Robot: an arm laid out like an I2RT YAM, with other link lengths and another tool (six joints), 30 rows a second.
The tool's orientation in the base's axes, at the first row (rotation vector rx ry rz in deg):
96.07, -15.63, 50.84
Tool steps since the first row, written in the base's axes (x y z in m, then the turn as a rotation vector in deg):
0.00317, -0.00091, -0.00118, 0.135, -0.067, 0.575
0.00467, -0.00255, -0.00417, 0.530, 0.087, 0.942
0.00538, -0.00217, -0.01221, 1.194, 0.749, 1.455
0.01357, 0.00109, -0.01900, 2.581, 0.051, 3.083
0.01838, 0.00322, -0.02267, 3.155, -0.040, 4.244
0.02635, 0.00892, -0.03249, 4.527, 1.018, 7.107
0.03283, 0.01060, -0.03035, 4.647, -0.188, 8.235
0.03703, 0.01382, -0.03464, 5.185, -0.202, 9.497
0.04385, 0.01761, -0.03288, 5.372, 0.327, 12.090
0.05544, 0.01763, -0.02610, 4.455, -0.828, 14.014
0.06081, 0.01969, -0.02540, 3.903, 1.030, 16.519
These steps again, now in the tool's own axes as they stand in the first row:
0.00113, -0.00249, 0.00219, 0.463, 0.362, 0.086
-0.00030, -0.00508, 0.00445, 1.024, 0.346, 0.088
-0.00515, -0.01154, 0.00481, 2.004, 0.117, -0.270
-0.00325, -0.02248, 0.00554, 3.869, 0.695, 0.848
-0.00186, -0.02873, 0.00575, 5.023, 1.231, 1.105
-0.00150, -0.04253, 0.00432, 8.185, 2.179, 0.552
0.00484, -0.04538, 0.00532, 8.706, 3.311, 1.642
0.00569, -0.05207, 0.00433, 9.924, 3.919, 1.809
0.01258, -0.05606, 0.00357, 11.948, 5.547, 1.268
0.02512, -0.05807, 0.00793, 12.310, 7.873, 1.846
0.02983, -0.06143, 0.00821, 14.125, 9.467, -0.202

